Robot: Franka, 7 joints.
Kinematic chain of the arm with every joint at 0, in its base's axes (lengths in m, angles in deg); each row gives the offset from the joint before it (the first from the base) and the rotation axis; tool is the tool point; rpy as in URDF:
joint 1: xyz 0 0 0.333 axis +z
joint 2: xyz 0 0 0 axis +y
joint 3: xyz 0 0 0.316 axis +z
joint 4: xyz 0.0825 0 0 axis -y
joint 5: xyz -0.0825 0 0.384 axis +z
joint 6: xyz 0 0 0 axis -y
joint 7: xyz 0.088 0 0 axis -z
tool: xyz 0 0 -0.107 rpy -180 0 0
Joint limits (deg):
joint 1: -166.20..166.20
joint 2: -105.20..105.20
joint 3: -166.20..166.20
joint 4: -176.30..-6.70
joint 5: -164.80..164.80
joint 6: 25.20..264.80
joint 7: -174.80..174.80
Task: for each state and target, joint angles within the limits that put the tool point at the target. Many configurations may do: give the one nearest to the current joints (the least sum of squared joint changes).
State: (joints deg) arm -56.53 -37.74 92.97 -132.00 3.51 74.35 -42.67
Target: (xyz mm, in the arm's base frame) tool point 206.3 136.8 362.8
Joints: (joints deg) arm -41.64 -48.56 77.42 -145.99 -4.38 47.77 -42.67
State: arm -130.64 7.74 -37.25 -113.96 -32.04 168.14 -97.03
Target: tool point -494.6 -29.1 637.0
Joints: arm -138.35 -23.90 -36.62 -127.55 -34.10 170.83 -97.03
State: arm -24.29 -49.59 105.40 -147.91 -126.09 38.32 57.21
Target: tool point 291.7 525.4 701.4
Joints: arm -56.64 -40.03 96.40 -95.04 -140.62 69.79 57.21
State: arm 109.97 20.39 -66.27 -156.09 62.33 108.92 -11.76
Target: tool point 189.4 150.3 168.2
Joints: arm 104.32 11.71 -77.65 -164.09 56.41 96.73 -11.76
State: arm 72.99 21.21 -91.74 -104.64 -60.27 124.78 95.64
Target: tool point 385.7 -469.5 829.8
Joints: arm 70.59 -14.47 -107.84 -70.75 -62.14 134.67 95.64
